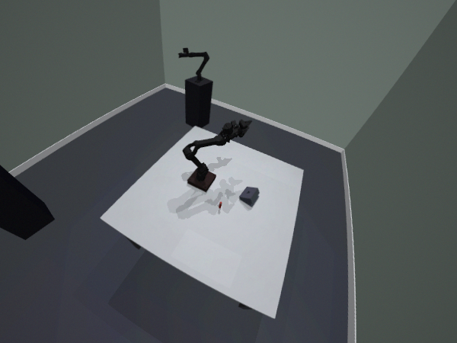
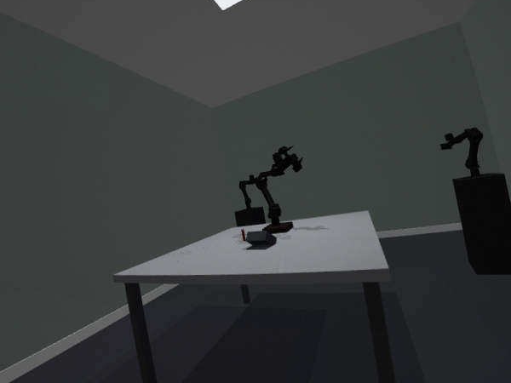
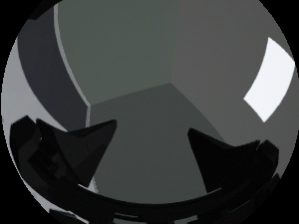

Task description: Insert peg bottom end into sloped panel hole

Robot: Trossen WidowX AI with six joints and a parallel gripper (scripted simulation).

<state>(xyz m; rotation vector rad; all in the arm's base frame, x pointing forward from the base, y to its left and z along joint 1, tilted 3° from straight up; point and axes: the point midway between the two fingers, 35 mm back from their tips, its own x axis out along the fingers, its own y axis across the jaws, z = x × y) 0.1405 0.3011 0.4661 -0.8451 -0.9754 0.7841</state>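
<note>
My gripper tip is 11 cm short of the peg, 44 cm to the left of it and 45 cm above it. Also, from my gripper tip: sloped panel 24 cm ahead, 21 cm to the right, 47 cm below.
</note>
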